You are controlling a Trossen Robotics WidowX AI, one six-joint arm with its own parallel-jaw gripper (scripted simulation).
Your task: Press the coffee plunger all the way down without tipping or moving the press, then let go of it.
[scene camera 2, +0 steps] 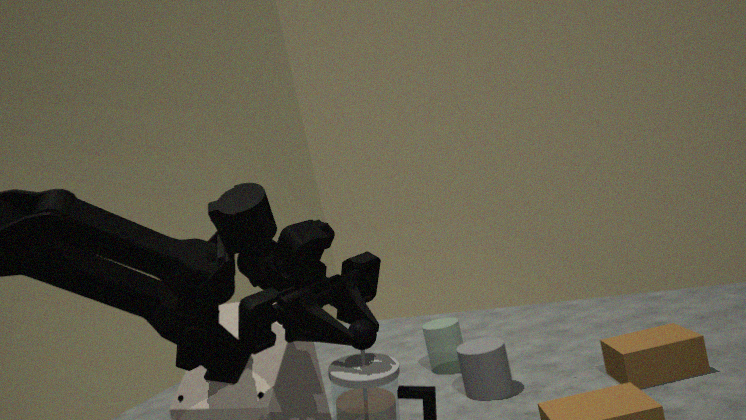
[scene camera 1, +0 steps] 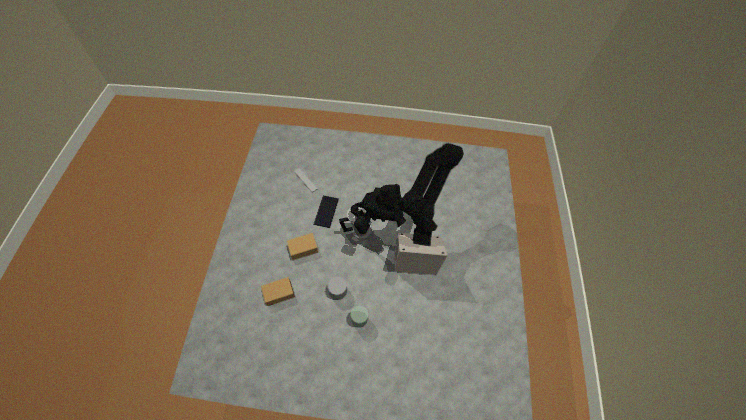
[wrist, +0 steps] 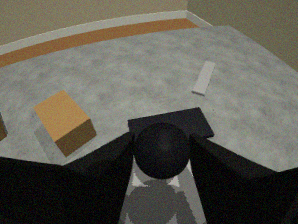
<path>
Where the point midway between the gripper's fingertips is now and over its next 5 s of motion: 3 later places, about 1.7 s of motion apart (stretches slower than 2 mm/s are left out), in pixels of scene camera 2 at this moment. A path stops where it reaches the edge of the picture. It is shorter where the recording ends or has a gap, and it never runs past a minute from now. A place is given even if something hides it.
My gripper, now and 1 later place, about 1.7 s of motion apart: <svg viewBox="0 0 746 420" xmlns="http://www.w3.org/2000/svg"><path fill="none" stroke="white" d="M366 335L378 313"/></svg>
</path>
